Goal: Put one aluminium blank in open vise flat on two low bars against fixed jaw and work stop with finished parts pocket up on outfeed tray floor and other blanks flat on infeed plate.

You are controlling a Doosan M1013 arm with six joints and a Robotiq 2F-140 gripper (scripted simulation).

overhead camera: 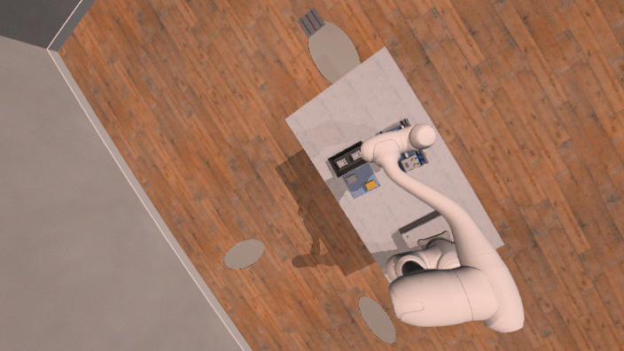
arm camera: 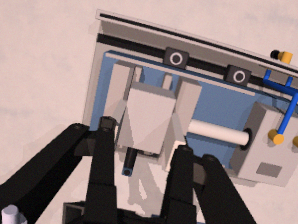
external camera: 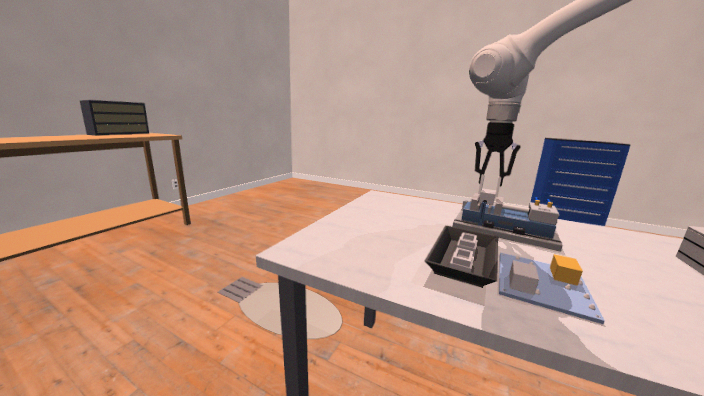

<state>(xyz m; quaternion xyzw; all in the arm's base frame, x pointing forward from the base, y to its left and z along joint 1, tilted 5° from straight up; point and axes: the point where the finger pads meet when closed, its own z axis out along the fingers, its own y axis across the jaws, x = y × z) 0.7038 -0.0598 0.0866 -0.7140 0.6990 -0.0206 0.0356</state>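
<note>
Now: hand 50 mm to the right of the dark work stop rod and 50 mm above it. Also, from my hand: moving jaw (60 mm below, 40 mm behind); then fixed jaw (60 mm below, 30 mm ahead, 10 mm to the left); then piston rod (90 mm behind, 60 mm below).
</note>
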